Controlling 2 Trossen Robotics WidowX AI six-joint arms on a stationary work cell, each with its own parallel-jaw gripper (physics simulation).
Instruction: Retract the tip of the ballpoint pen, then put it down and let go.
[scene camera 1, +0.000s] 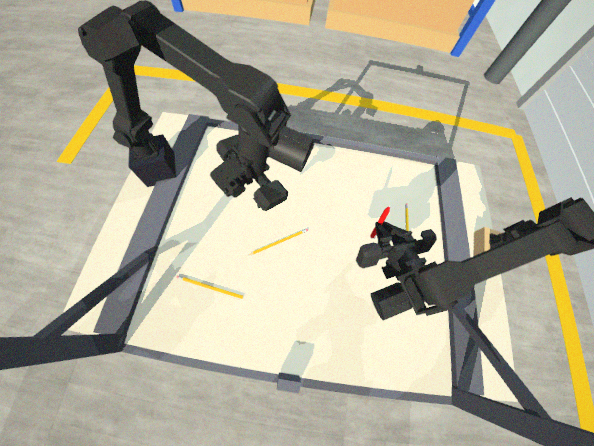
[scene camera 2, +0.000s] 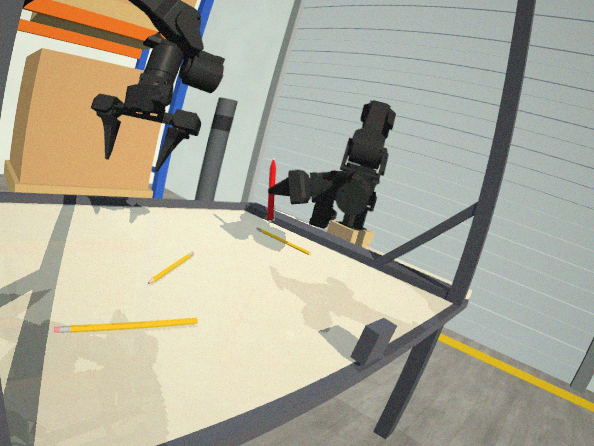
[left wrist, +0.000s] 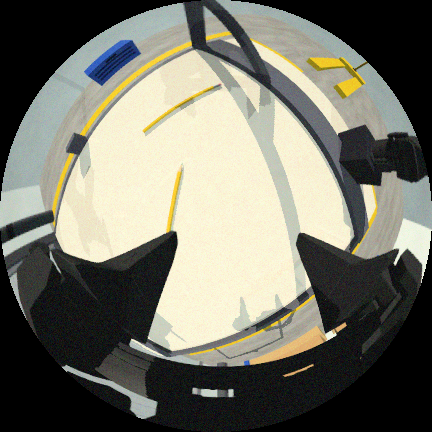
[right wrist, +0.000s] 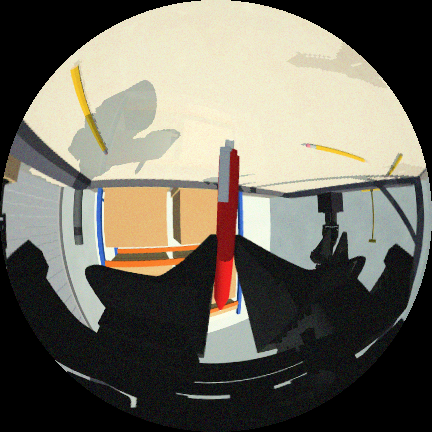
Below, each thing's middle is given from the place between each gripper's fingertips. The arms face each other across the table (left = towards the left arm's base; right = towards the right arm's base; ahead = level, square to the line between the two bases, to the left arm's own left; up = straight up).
Labels:
I see my left gripper 38 cm past the small grey block (scene camera 2: 375, 337), 20 cm to the left of it and 13 cm above it.
The small grey block lies 40 cm behind my right hand, 13 cm to the left of it and 10 cm below it.

